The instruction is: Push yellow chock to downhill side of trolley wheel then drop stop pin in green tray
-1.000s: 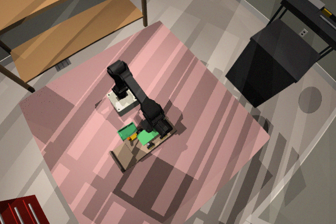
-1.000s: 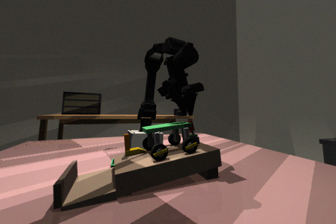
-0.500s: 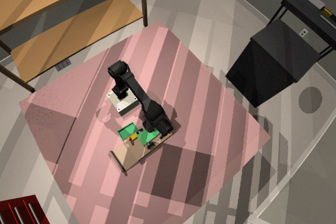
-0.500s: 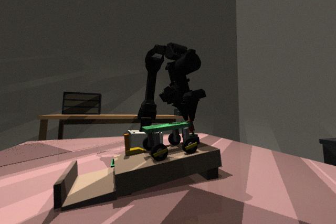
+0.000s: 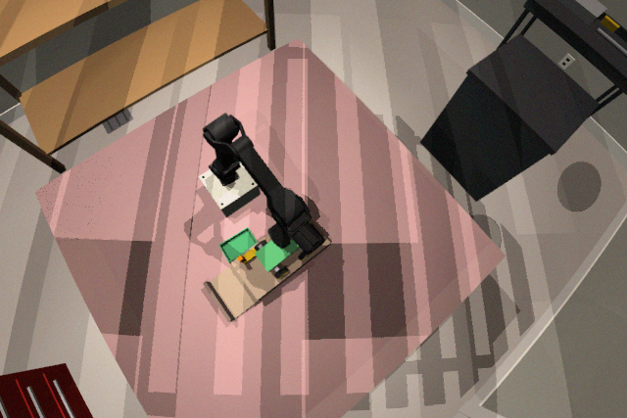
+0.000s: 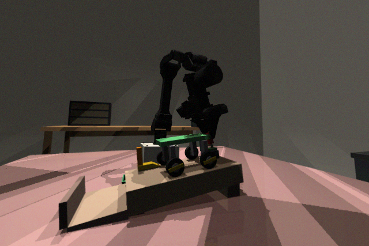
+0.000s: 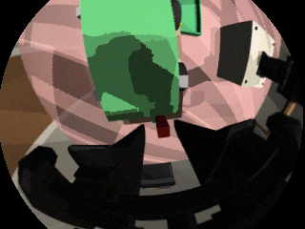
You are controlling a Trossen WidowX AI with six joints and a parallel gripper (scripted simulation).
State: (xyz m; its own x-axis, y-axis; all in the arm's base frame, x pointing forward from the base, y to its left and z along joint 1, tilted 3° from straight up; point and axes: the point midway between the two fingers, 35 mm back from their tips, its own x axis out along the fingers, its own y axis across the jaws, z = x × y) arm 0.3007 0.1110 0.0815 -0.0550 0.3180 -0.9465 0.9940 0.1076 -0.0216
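Right now the red-headed stop pin is 10 mm to the left of my gripper tip and 20 mm below it. The rest, counted from my gripper tip: yellow chock 20 mm behind, 190 mm to the right, 70 mm below; then brown ramp 30 mm ahead, 100 mm to the right, 100 mm below; then green-decked trolley 30 mm ahead, 90 mm to the right, 40 mm below.
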